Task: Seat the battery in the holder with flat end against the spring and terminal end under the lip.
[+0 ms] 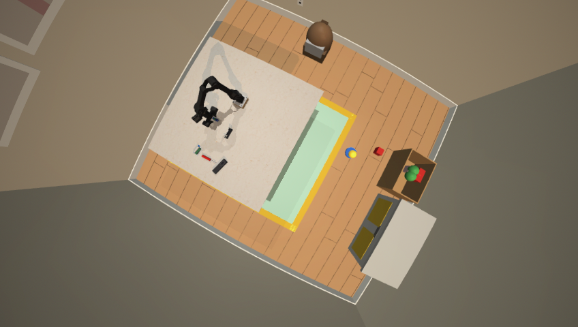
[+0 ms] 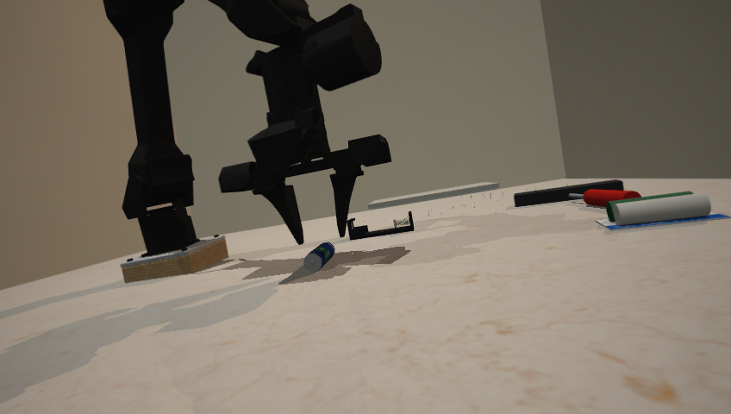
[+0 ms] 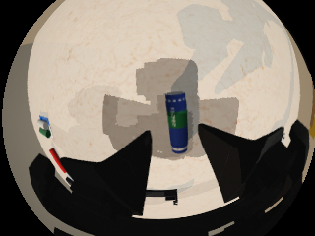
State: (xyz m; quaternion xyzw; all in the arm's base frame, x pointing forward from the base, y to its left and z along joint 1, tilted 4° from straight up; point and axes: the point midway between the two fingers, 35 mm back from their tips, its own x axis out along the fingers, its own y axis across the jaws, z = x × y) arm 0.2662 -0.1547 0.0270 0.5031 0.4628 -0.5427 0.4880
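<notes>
Now: the battery 2 cm below my gripper tip. Round my gripper tip: red-handled tool 37 cm ahead, 10 cm to the left, 2 cm below.
</notes>
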